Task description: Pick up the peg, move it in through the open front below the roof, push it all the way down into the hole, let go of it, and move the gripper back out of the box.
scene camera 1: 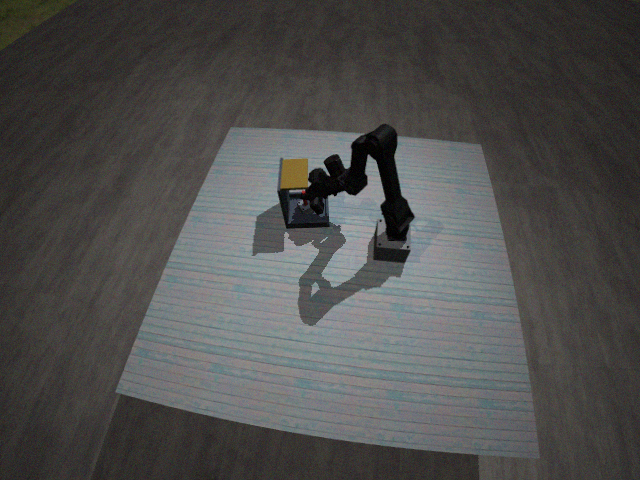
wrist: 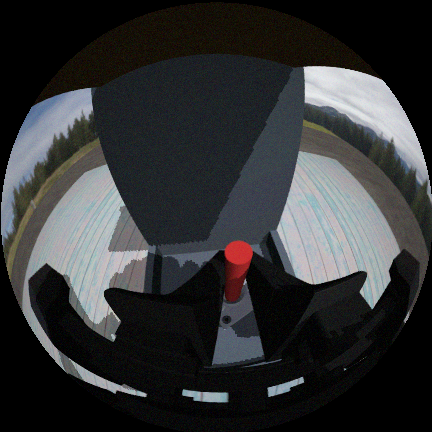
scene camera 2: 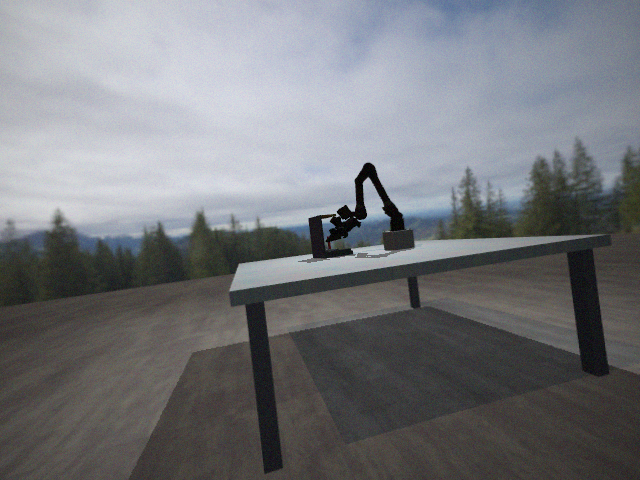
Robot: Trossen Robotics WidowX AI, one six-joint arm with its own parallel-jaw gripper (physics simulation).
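Where they show: gripper, fingertip midpoint: (scene camera 1: pixel 300 196) (wrist: pixel 234 255) (scene camera 2: pixel 326 241); arm's base, link origin: (scene camera 1: pixel 396 232) (scene camera 2: pixel 398 230).
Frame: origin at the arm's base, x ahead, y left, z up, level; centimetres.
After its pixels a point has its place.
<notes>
The red peg (scene camera 1: pixel 304 196) (scene camera 2: pixel 329 245) @(x 33.3, y -17.2, z -3.8 cm) (wrist: pixel 238 270) @(x 32.6, y -17.7, z 0.4 cm) stands roughly upright inside the box, below the yellow roof (scene camera 1: pixel 294 174) @(x 35.3, y -15.7, z 12.5 cm). My gripper (scene camera 1: pixel 306 198) @(x 34.6, y -17.8, z -1.6 cm) (scene camera 2: pixel 330 241) @(x 34.6, y -17.8, z -1.6 cm) (wrist: pixel 234 255) @(x 34.6, y -17.8, z -1.6 cm) is shut on the peg and reaches in through the open front. In the wrist view the roof's dark underside (wrist: pixel 215 30) spans the top and the back wall (wrist: pixel 185 150) @(x 39.8, y -15.1, z 4.0 cm) is behind the peg. The peg's lower end is over or at a pale plate (wrist: pixel 237 312) @(x 31.1, y -17.9, z -6.1 cm) on the box floor, with a dark rim at its foot. The hole is hidden there, and how deep the peg sits cannot be told.
A small dark round spot (wrist: pixel 226 319) @(x 30.5, y -16.9, z -6.0 cm) marks the plate in front of the peg. The box's low front edge (scene camera 1: pixel 307 225) @(x 32.0, y -8.6, z -8.1 cm) and low side walls (wrist: pixel 281 255) @(x 36.5, y -23.7, z -6.5 cm) bound its floor. The arm's base block (scene camera 1: pixel 391 252) @(x 1.9, y 6.2, z -3.1 cm) (scene camera 2: pixel 398 240) @(x 4.7, y 5.8, z -5.1 cm) stands on the table (scene camera 1: pixel 336 361) @(x 20.8, y 41.3, z -9.9 cm) (scene camera 2: pixel 439 256) @(x 24.5, y 55.6, z -9.9 cm), to the box's right.
</notes>
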